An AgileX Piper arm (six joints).
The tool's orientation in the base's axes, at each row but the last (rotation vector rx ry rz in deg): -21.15, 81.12, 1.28; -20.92, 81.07, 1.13; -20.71, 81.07, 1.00; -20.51, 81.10, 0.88; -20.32, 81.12, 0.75; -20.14, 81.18, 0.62; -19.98, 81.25, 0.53; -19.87, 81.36, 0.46; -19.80, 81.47, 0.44
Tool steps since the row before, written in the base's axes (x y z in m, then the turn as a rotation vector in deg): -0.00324, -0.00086, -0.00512, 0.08, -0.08, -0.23; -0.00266, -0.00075, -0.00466, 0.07, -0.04, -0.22; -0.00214, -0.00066, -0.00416, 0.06, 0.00, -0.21; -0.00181, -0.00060, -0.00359, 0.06, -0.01, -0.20; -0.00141, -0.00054, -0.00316, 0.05, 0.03, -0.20; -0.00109, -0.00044, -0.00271, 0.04, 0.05, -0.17; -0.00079, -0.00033, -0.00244, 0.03, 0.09, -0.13; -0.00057, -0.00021, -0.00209, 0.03, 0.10, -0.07; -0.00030, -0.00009, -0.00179, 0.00, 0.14, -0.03
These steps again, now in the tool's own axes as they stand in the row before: 0.00459, 0.00116, -0.00388, 0.25, -0.04, 0.03; 0.00421, 0.00100, -0.00326, 0.23, 0.00, 0.03; 0.00380, 0.00084, -0.00268, 0.21, 0.04, 0.03; 0.00329, 0.00068, -0.00229, 0.21, 0.02, 0.03; 0.00293, 0.00054, -0.00184, 0.20, 0.06, 0.03; 0.00253, 0.00045, -0.00146, 0.16, 0.08, 0.03; 0.00230, 0.00042, -0.00111, 0.11, 0.11, 0.04; 0.00197, 0.00040, -0.00083, 0.05, 0.10, 0.05; 0.00170, 0.00039, -0.00050, 0.00, 0.14, 0.03
